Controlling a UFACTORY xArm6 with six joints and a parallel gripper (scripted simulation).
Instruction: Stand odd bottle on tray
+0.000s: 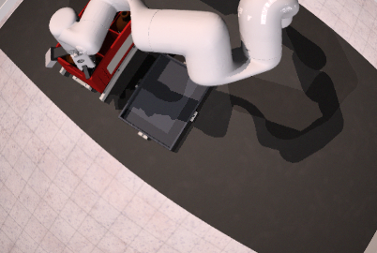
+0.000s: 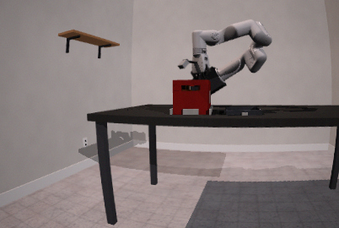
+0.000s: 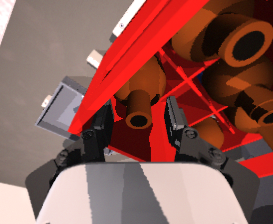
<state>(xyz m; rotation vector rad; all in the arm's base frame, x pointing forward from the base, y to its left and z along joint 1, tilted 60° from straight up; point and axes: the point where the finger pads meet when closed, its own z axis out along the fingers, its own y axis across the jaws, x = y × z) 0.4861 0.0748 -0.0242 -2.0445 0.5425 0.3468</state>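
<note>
Right now the red crate is 8 cm below my hand, 7 cm to the right of it and 7 cm behind it. Round my hand: dark flat tray: 21 cm to the left, 15 cm below, 10 cm behind.
</note>
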